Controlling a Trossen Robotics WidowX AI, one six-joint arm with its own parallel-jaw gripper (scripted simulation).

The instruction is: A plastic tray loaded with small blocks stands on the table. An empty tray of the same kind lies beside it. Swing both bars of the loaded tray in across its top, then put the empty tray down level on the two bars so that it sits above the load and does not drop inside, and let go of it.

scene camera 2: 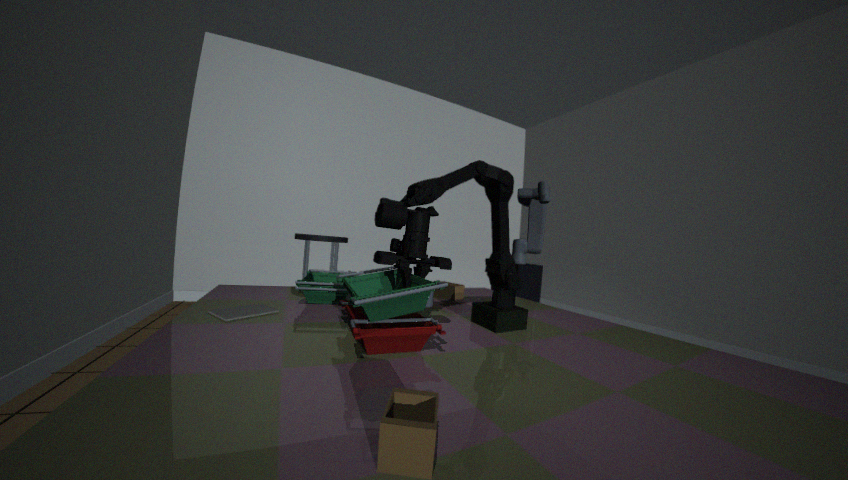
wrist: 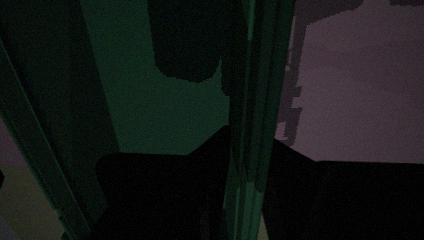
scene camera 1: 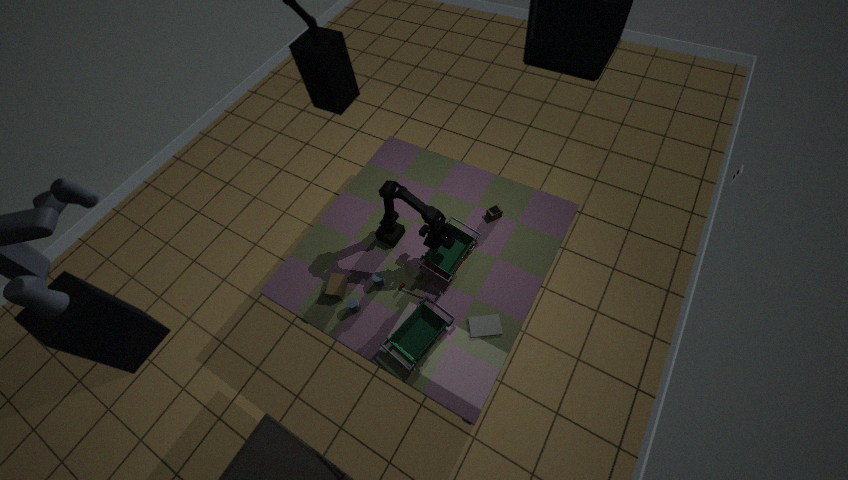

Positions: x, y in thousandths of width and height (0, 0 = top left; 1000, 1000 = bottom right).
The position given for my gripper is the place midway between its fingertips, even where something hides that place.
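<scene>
Through scene camera 2 I can see my gripper (scene camera 2: 483, 616). The wrist view gives me a sight of it too, and there I find the gripper (wrist: 562, 552).
</scene>
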